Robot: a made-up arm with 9 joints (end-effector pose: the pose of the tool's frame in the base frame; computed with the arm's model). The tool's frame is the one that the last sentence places. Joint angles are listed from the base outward.
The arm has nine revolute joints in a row. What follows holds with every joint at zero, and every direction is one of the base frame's.
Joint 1 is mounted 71.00 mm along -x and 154.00 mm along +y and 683.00 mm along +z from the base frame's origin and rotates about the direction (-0.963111, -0.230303, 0.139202).
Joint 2 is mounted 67.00 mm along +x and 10.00 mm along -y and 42.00 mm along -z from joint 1 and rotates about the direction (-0.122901, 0.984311, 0.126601).
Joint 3 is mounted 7.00 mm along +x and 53.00 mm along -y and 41.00 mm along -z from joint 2 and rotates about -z.
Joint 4 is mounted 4.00 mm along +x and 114.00 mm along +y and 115.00 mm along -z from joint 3 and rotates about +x.
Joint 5 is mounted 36.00 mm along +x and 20.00 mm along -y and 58.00 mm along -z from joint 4 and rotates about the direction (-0.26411, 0.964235, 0.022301).
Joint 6 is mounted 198.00 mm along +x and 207.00 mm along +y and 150.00 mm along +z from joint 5 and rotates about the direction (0.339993, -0.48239, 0.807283).
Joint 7 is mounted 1.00 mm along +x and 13.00 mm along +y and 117.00 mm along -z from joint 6 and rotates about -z.
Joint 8 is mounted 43.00 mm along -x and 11.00 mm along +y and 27.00 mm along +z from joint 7 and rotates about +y.
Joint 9 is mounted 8.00 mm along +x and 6.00 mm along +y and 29.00 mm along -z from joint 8 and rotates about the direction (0.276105, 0.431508, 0.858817).
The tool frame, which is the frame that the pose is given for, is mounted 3.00 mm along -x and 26.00 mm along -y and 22.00 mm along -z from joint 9; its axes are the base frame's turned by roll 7.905, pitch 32.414 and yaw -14.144 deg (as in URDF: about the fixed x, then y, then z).
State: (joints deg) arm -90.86 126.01 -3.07 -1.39 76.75 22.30 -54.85 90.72 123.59
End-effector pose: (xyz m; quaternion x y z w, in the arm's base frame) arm -0.3667 -0.0012 0.8131 0.4964 0.2690 0.3889 0.7280
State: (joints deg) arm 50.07 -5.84 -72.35 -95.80 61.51 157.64 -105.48 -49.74 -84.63
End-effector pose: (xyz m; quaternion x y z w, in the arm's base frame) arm 0.3016 -0.0887 0.3798 -0.0951 0.9204 0.2447 0.2897
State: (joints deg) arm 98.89 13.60 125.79 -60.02 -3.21 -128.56 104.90 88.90 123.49
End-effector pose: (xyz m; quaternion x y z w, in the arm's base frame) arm 0.0568 -0.1188 1.0387 0.3513 0.8646 0.2905 0.2113
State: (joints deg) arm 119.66 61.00 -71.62 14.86 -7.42 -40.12 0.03 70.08 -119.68
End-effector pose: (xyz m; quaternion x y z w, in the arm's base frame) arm -0.2335 0.1608 0.4863 0.9389 0.1069 0.2860 0.1590
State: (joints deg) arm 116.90 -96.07 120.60 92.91 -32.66 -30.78 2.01 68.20 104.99
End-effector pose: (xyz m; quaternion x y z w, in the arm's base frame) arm -0.0604 0.1389 0.8546 0.1514 0.0655 -0.9476 0.2736
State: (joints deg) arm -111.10 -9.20 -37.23 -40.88 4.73 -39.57 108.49 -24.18 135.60
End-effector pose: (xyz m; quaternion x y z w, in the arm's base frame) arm 0.1726 0.4471 0.9244 0.7208 0.4662 0.0077 0.5128
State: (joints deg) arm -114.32 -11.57 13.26 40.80 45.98 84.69 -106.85 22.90 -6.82
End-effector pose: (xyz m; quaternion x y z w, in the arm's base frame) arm 0.5042 0.2358 0.8292 0.4247 -0.7473 0.0240 0.5106
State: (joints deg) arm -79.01 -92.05 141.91 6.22 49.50 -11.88 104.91 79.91 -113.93
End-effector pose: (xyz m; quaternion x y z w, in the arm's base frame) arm 0.1746 0.1190 0.0406 0.0538 -0.5875 -0.7794 0.2108
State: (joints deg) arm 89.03 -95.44 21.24 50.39 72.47 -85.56 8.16 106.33 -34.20
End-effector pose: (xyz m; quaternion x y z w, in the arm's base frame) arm -0.0501 0.5266 0.4794 -0.1441 0.3529 -0.8402 0.3856
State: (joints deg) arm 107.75 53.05 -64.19 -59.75 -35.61 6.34 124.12 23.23 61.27
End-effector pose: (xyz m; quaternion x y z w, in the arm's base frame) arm -0.3036 -0.1073 0.4776 -0.3918 0.3702 -0.2013 0.8179
